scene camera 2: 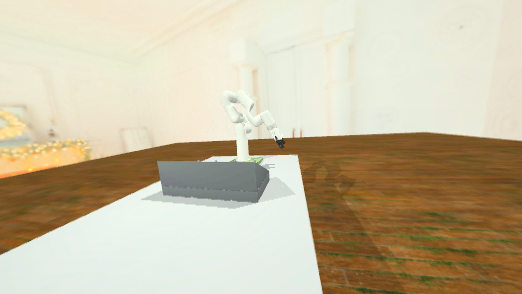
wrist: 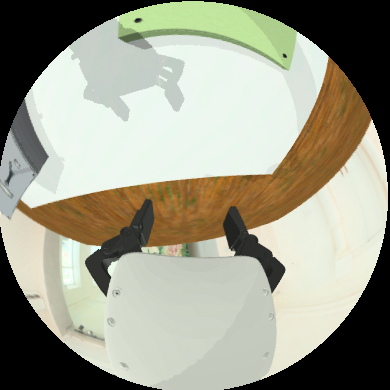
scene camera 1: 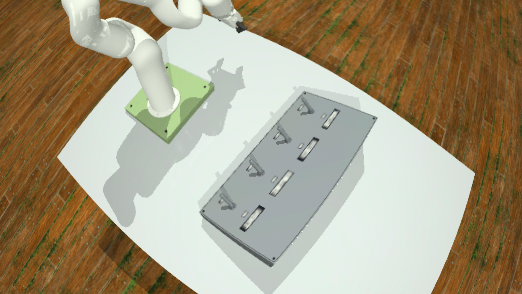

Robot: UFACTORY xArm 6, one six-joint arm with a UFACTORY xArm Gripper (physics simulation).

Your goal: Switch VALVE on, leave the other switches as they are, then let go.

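Places are measured from the arm's base along level axes (x ahead, y left, z up), in millimetres.
Where they show: gripper, fingertip midpoint: (scene camera 2: 283, 146) (wrist: 190, 212); arm's base, link origin: (scene camera 2: 243, 160) (scene camera 1: 163, 102).
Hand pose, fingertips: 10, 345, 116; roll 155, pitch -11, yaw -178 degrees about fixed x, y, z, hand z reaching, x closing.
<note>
Things, the pixels of their centre, and the offset from my fingertips, as dx, dy, dz. "*": a spot on its surface instead. Level surfaces: height alone.
- grey switch box, body centre: (scene camera 1: 295, 175) (scene camera 2: 217, 177) +488, -283, -79
- pale strip, surface spot: (scene camera 1: 281, 183) * +483, -344, -19
- white table, surface height: dz -142
A grey switch box (scene camera 1: 292, 210) (scene camera 2: 210, 177) (wrist: 19, 187) stands on the table. Its top carries a row of small grey lever switches (scene camera 1: 306, 106), (scene camera 1: 283, 135), (scene camera 1: 256, 167), (scene camera 1: 227, 200). Beside each lever is a pale strip (scene camera 1: 281, 183) in a dark-edged slot. No lettering is legible, so I cannot tell which switch is VALVE or which are on. In the wrist view, one end of the box shows at the left edge. My gripper (scene camera 1: 241, 27) (scene camera 2: 281, 145) (wrist: 190, 212) is open and empty, raised near the table's edge, well away from the box and its levers.
The arm stands on a green base plate (scene camera 1: 192, 85) (wrist: 210, 27) on the white table (scene camera 1: 400, 200) (scene camera 2: 200, 240) (wrist: 190, 140). The switch box is beside the base plate, with a gap between them. Wooden floor (scene camera 1: 480, 100) (scene camera 2: 400, 200) surrounds the table. Shadows of the arm fall across the table.
</note>
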